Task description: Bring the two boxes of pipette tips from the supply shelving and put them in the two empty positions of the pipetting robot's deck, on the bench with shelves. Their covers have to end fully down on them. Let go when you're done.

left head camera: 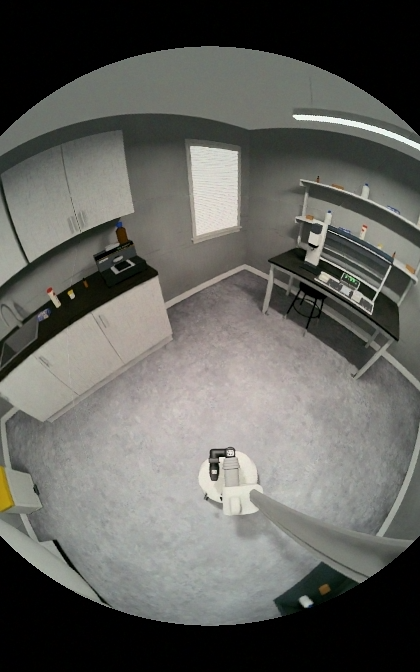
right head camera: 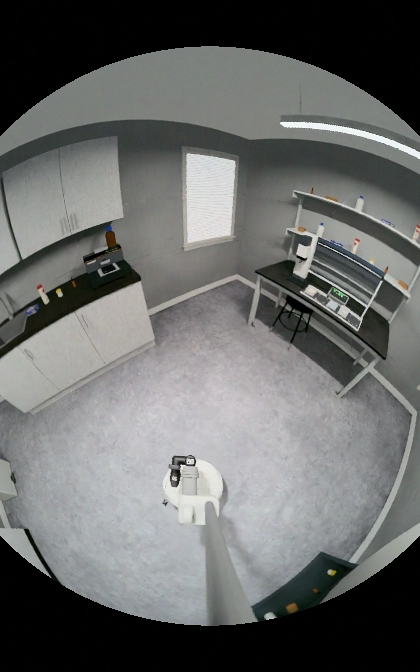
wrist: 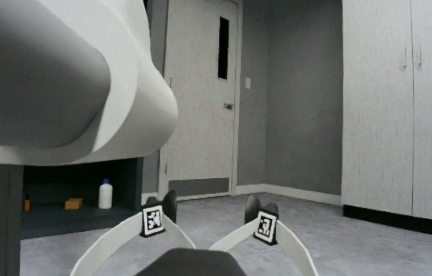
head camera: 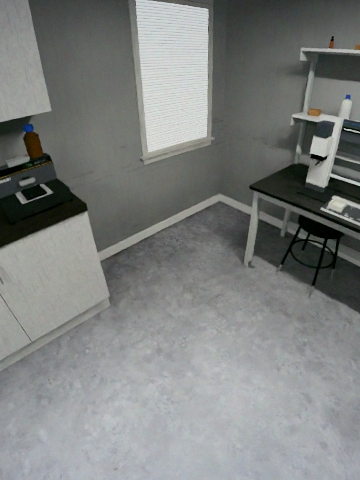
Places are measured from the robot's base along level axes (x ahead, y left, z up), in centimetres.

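Where they show: end effector, tool point: (wrist: 211, 212).
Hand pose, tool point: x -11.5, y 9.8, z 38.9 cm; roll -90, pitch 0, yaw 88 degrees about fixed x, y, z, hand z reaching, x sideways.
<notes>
After its pixels a point has its place.
My gripper (wrist: 211, 207) @(x -11.5, y 9.8, z 38.9 cm) is open and empty in the wrist view, above the floor. The folded wrist (left head camera: 215, 465) (right head camera: 175, 472) shows over the base in both side head views. The pipetting robot (head camera: 324, 162) @(x 167.3, y -103.3, z 95.6 cm) (left head camera: 314, 252) (right head camera: 302, 265) stands on the black-topped bench with shelves (head camera: 277, 184) (left head camera: 286, 260) (right head camera: 272, 271). Its deck (head camera: 345, 211) @(x 137.6, y -107.9, z 74.6 cm) (left head camera: 366, 304) (right head camera: 353, 319) bears several light blocks; which positions are empty is too small to tell. The dark supply shelving (left head camera: 310, 582) (right head camera: 295, 580) (wrist: 134, 185) @(x -144.6, y -38.3, z 20.3 cm) shows partly. I cannot make out the two tip boxes there.
A stool (head camera: 320, 227) @(x 152.1, y -104.0, z 53.1 cm) (left head camera: 312, 291) (right head camera: 299, 304) stands under the bench front. A counter with cabinets (head camera: 60, 270) @(x 121.2, y 67.5, z 53.4 cm) (left head camera: 135, 320) (right head camera: 117, 325) runs along the left. In the wrist view, an orange block (wrist: 73, 203) @(x -140.7, y -74.1, z 8.1 cm) and a white bottle (wrist: 105, 195) @(x -145.3, y -56.3, z 13.1 cm) stand on the shelving; a tall cabinet (wrist: 375, 110) @(x -159.2, y 120.0, z 75.5 cm) stands right.
</notes>
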